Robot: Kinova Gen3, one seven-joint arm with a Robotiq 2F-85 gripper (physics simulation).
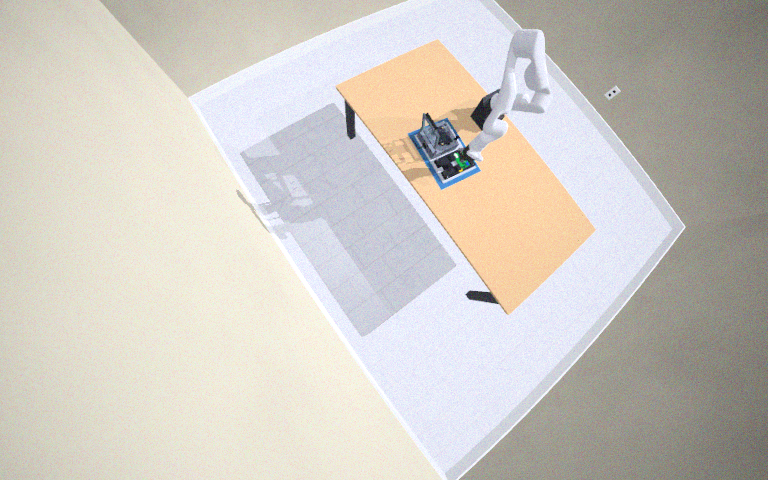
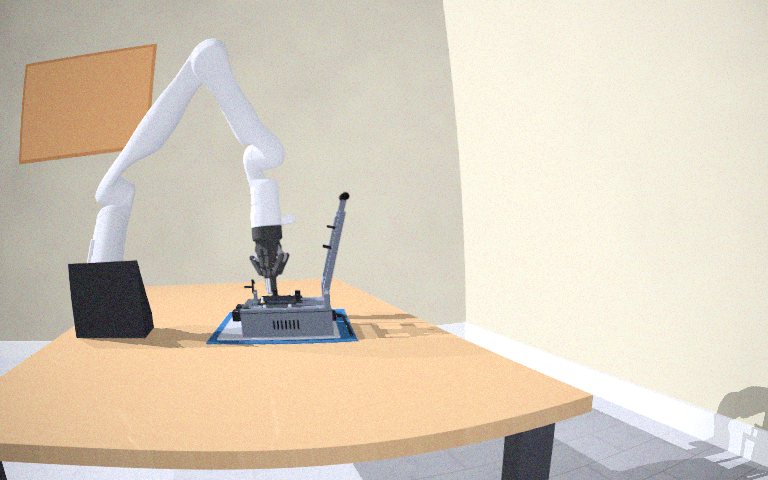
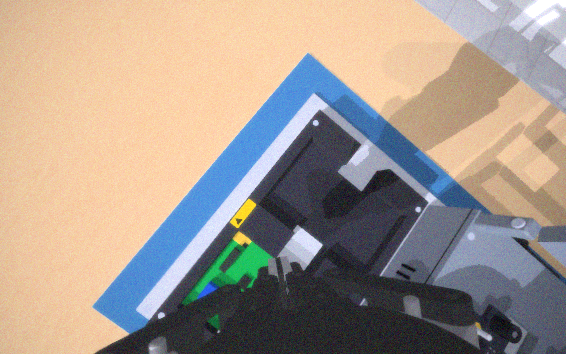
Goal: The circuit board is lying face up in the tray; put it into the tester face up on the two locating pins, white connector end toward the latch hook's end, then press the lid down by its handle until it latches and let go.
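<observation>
The green circuit board lies in the dark tray, partly hidden under my gripper; a white block shows at its end. My gripper is shut with nothing between the fingers, tips pointing down just above the board. The grey tester stands next to the tray. Its lid is raised nearly upright, with the black handle at the top.
Tray and tester sit on a blue mat on the wooden table. A yellow arrow label marks the tray's edge. The arm's dark base stands behind the mat.
</observation>
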